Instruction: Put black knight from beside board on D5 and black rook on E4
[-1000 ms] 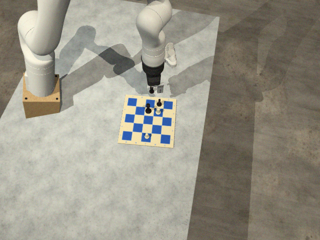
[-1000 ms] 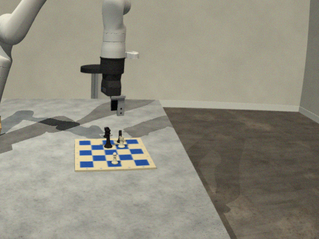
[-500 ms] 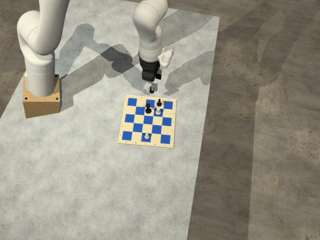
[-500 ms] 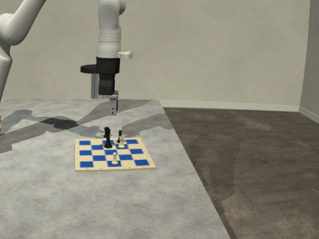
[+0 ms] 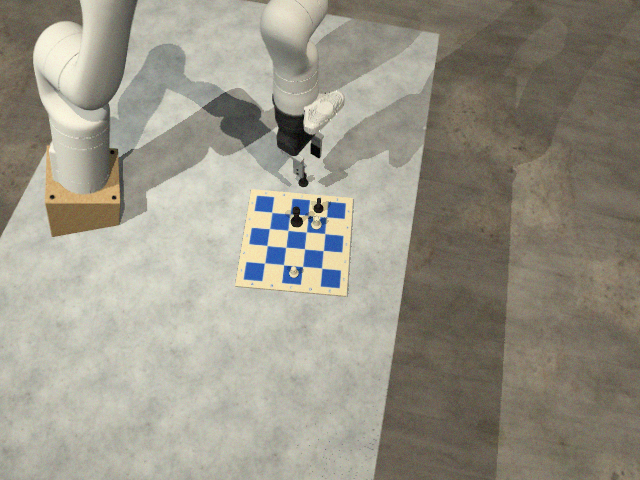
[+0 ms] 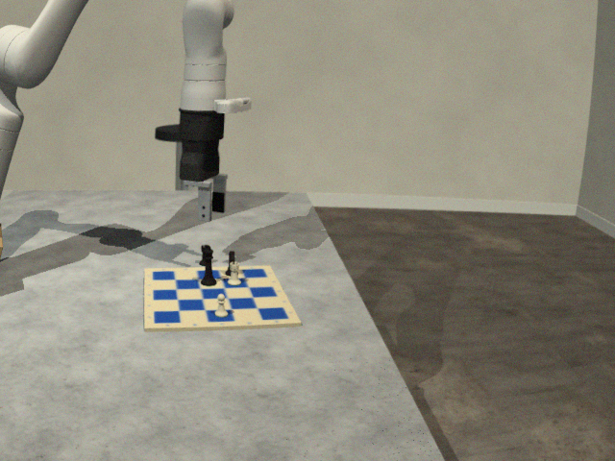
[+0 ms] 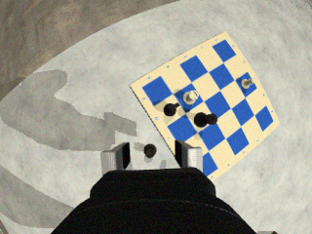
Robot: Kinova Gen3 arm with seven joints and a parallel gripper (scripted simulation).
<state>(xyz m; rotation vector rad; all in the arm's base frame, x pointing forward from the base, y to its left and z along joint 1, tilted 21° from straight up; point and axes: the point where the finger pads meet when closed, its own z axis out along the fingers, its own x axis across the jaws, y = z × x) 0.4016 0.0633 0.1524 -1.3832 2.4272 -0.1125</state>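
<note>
My hand is 90 mm above the black rook, 10 mm to the right of it and 10 mm past it. Round my hand: white pawn (200 mm to the right, 90 mm below, 10 mm behind); cream chessboard (130 mm to the right, 100 mm below, 10 mm behind); white rook (90 mm to the right, 90 mm below, 30 mm ahead).
</note>
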